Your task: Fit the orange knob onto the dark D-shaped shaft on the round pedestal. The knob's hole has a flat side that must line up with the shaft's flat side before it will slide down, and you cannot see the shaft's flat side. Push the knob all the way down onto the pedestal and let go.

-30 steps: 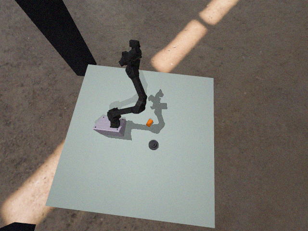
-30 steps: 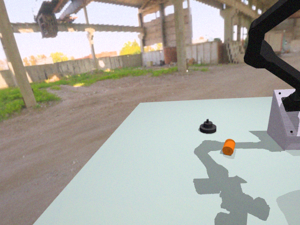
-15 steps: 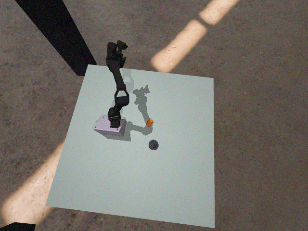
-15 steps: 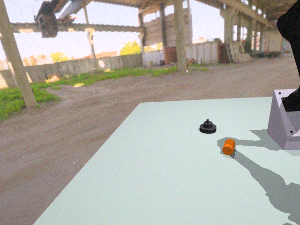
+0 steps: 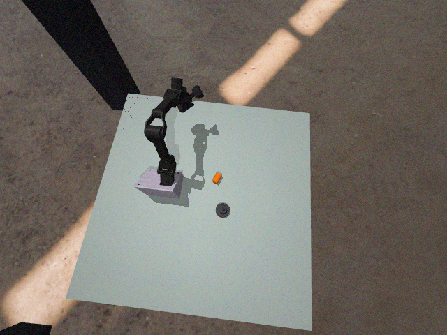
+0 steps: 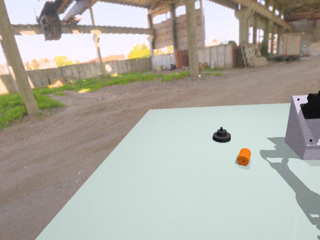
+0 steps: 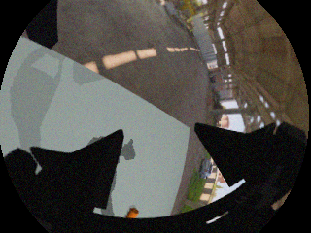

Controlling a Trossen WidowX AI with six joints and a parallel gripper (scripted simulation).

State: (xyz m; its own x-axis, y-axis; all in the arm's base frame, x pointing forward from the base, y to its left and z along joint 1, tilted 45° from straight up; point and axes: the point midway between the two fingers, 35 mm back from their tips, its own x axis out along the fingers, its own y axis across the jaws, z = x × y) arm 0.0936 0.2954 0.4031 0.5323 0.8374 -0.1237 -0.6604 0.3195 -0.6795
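My gripper tip is 15 cm short of the orange knob, 42 cm to the left of it and 19 cm above it. Also, from my gripper tip: dark round pedestal (21 cm ahead, 61 cm to the right, 18 cm below).
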